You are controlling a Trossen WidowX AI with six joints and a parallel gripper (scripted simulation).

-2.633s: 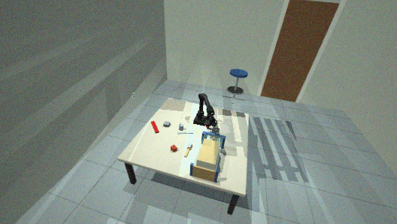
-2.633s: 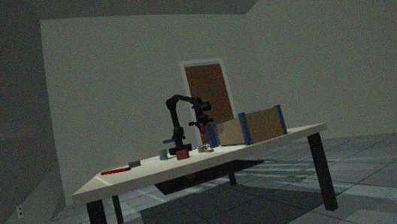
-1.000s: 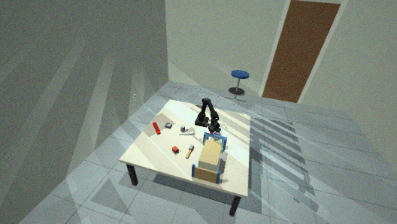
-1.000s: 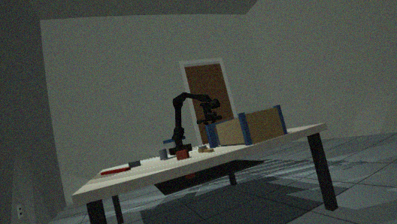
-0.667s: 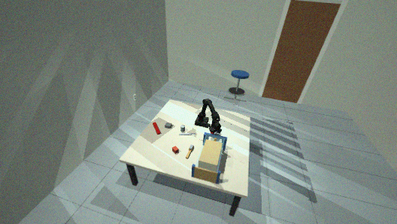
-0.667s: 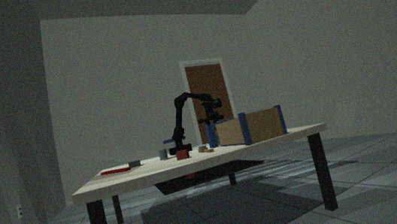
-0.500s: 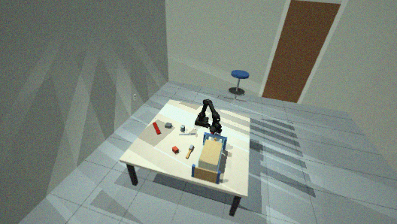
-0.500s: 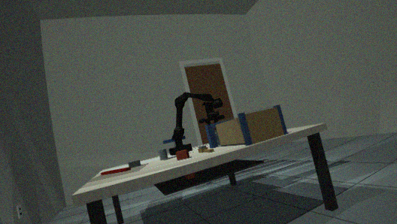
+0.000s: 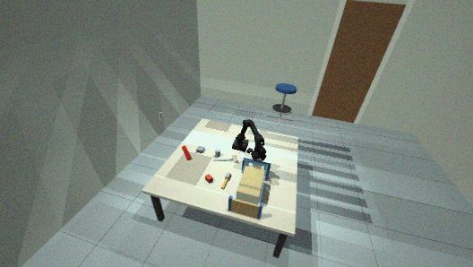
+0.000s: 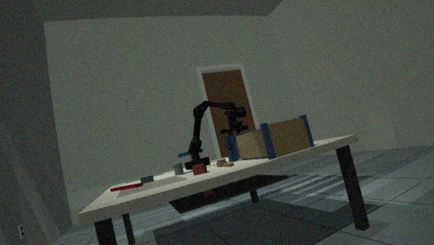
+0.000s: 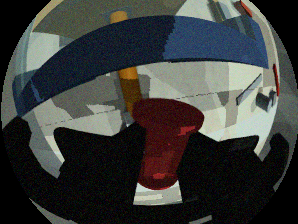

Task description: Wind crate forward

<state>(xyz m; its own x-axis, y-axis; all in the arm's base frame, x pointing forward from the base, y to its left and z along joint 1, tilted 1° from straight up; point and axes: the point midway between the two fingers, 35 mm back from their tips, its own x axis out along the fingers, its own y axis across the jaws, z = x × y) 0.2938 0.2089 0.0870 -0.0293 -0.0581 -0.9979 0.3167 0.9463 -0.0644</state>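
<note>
The winch handle is 4 cm behind my gripper tip, 1 cm to the left of it and 1 cm below it. The rest, counted from my gripper tip: winch (11 cm behind, 8 cm below, 2 cm to the left); then red knob (2 cm above); then blue frame (6 cm ahead, 2 cm to the left, 1 cm below).
</note>
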